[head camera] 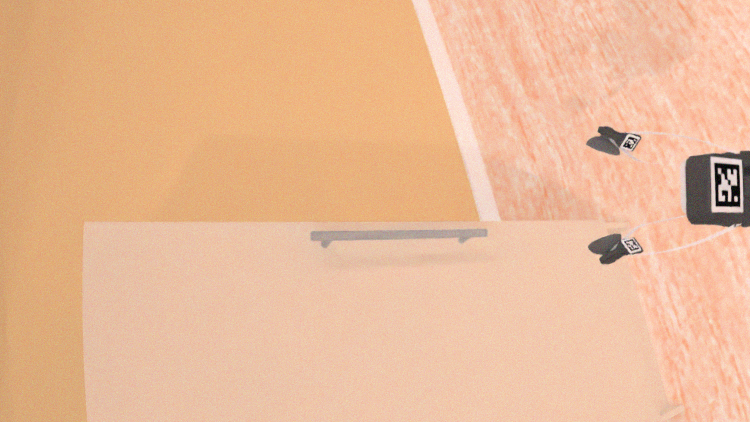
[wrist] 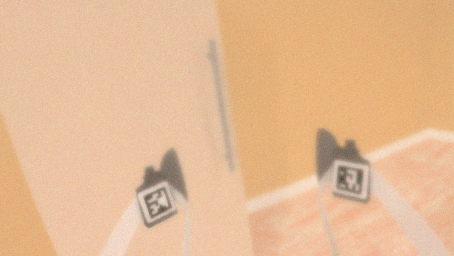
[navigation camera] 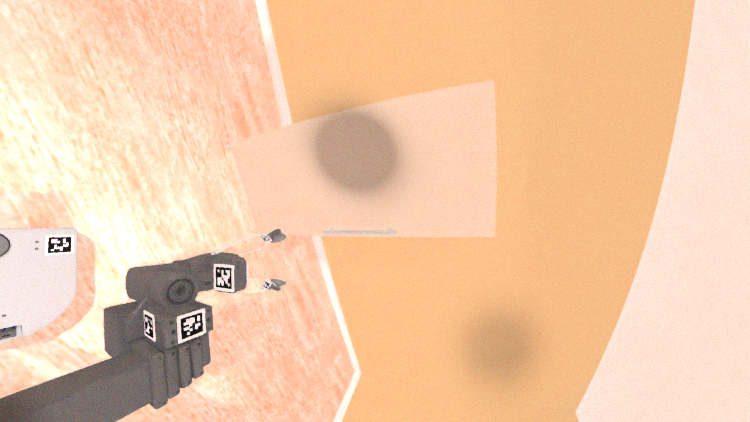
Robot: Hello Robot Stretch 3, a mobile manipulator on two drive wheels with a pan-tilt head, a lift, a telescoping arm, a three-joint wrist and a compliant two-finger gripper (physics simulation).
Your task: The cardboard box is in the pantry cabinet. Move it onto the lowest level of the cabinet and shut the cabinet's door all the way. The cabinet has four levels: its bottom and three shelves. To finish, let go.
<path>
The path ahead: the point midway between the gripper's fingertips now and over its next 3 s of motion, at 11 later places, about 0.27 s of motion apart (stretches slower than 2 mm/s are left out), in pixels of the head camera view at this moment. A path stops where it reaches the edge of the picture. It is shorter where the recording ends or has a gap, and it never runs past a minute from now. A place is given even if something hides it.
My gripper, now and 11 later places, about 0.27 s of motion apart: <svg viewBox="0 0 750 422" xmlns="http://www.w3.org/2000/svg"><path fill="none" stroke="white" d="M592 195L588 195L576 196L560 197L538 198L518 200L500 201L482 202L466 203L452 204L438 205L426 206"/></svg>
</path>
